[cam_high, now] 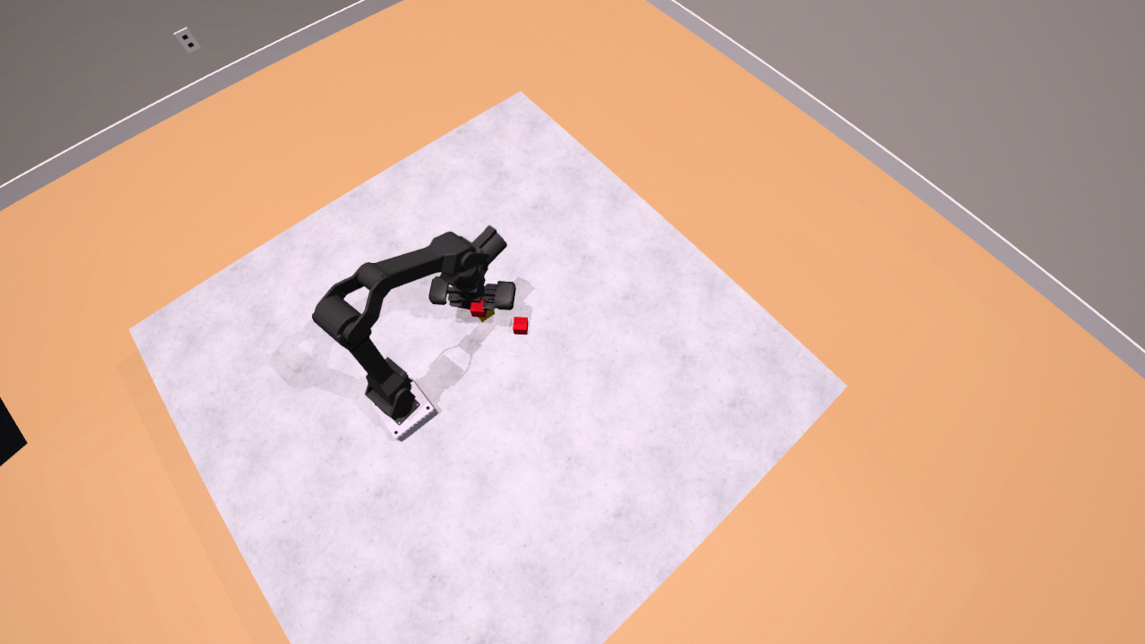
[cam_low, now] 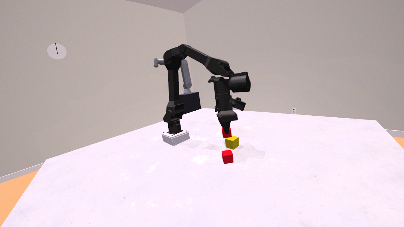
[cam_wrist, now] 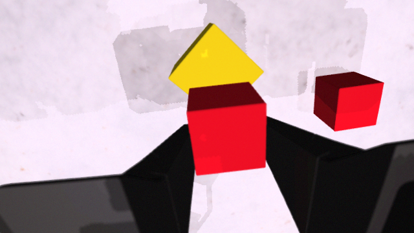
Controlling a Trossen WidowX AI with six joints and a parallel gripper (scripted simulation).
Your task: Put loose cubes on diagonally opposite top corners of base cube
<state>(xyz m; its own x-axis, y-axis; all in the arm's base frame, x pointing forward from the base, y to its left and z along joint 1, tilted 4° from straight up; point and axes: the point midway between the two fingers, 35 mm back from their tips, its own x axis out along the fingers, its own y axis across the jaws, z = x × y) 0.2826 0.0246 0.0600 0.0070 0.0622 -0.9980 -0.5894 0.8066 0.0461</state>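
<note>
Now: gripper tip 2 cm short of the yellow base cube, 1 cm to the right of it and 5 cm above it. Also, from my gripper tip: red cube: 5 cm ahead, 9 cm to the right, 5 cm below.
</note>
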